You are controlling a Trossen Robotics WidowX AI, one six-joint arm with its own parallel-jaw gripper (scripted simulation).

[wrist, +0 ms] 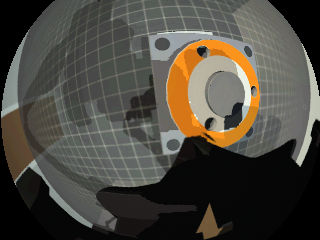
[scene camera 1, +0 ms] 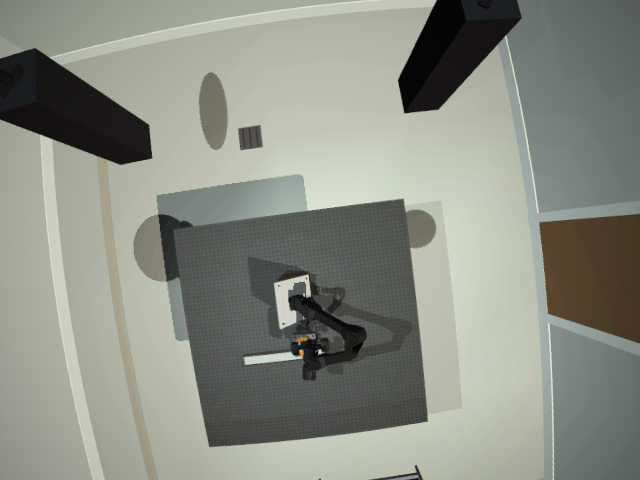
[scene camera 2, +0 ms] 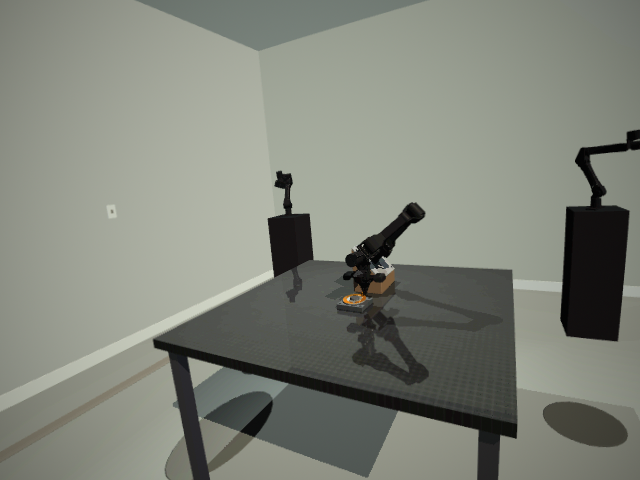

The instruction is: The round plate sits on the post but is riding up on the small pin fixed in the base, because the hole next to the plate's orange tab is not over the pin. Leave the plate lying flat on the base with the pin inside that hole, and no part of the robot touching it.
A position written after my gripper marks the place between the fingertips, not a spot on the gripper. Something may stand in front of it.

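Note:
Visible to me: a base (wrist: 164, 48), a round plate (wrist: 188, 75) and my gripper (wrist: 189, 141).

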